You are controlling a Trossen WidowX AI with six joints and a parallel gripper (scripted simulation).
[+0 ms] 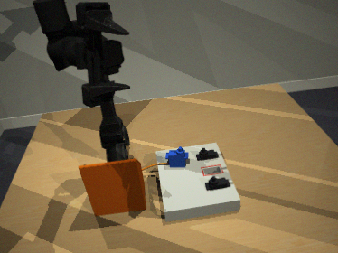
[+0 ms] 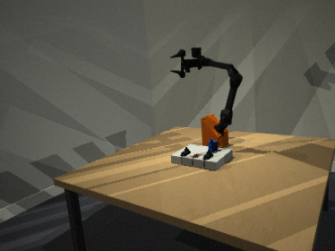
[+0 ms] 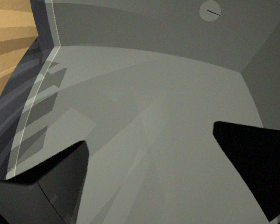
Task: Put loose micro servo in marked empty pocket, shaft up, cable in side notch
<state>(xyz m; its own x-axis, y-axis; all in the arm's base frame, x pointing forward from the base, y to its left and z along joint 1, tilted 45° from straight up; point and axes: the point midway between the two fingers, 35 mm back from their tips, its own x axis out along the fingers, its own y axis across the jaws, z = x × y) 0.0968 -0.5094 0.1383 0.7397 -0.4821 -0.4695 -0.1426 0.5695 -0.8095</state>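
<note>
My gripper tip is 10 cm short of the pale grey deck, 28 cm to the right of it and 57 cm above it.
</note>
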